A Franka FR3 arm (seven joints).
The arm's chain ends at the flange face. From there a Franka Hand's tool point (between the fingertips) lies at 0.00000 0.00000 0.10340 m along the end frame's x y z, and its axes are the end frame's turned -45 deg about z.
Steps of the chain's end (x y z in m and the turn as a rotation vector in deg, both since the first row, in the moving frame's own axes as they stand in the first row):
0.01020, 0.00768, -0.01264, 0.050, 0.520, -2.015
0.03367, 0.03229, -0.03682, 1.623, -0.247, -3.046
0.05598, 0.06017, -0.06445, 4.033, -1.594, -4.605
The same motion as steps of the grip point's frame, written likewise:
0.00252, 0.01323, -0.01264, -0.332, 0.403, -2.015
0.00267, 0.04421, -0.03686, 1.322, 0.973, -3.046
-0.00014, 0.07484, -0.06475, 3.979, 1.725, -4.605

